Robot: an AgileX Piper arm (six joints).
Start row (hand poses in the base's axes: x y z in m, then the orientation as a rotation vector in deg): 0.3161 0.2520 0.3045 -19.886 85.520 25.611
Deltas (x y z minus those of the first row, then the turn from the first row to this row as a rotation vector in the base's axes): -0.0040 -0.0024 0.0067 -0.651 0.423 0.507; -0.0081 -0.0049 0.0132 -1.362 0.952 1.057; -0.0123 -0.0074 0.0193 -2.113 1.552 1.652; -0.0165 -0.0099 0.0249 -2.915 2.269 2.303; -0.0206 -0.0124 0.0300 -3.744 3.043 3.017; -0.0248 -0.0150 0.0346 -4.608 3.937 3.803; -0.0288 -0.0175 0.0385 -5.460 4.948 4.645; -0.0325 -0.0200 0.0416 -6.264 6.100 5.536; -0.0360 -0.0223 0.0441 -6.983 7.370 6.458; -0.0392 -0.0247 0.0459 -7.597 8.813 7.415; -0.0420 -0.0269 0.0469 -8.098 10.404 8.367; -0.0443 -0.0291 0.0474 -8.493 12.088 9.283; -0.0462 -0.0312 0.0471 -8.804 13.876 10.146; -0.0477 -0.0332 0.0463 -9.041 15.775 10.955; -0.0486 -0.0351 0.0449 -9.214 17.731 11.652; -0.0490 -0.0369 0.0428 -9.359 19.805 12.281; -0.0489 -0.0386 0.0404 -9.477 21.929 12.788; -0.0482 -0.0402 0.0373 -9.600 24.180 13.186; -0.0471 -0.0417 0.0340 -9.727 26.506 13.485; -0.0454 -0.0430 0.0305 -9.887 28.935 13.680; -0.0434 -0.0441 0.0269 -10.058 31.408 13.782; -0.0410 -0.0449 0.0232 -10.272 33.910 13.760
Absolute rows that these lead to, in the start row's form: 0.3121 0.2496 0.3112 -20.710 86.046 25.635; 0.3080 0.2471 0.3177 -21.597 86.685 25.672; 0.3038 0.2446 0.3238 -22.541 87.394 25.730; 0.2996 0.2421 0.3294 -23.550 88.221 25.821; 0.2955 0.2396 0.3345 -24.622 89.100 25.954; 0.2913 0.2370 0.3391 -25.761 90.092 26.144; 0.2873 0.2345 0.3430 -26.918 91.183 26.413; 0.2836 0.2320 0.3461 -28.056 92.390 26.788; 0.2801 0.2297 0.3486 -29.135 93.684 27.280; 0.2769 0.2273 0.3504 -30.132 95.113 27.920; 0.2741 0.2251 0.3514 -31.014 96.658 28.678; 0.2718 0.2229 0.3519 -31.769 98.271 29.512; 0.2699 0.2208 0.3516 -32.398 99.971 30.395; 0.2684 0.2188 0.3508 -32.906 101.770 31.320; 0.2675 0.2169 0.3494 -33.262 103.625 32.219; 0.2671 0.2151 0.3473 -33.519 105.601 33.115; 0.2672 0.2134 0.3449 -33.642 107.638 33.945; 0.2679 0.2118 0.3418 -33.654 109.821 34.712; 0.2690 0.2103 0.3385 -33.569 112.095 35.411; 0.2707 0.2090 0.3350 -33.400 114.498 36.020; 0.2727 0.2079 0.3314 -33.146 116.964 36.549; 0.2751 0.2071 0.3277 -32.810 119.491 36.940
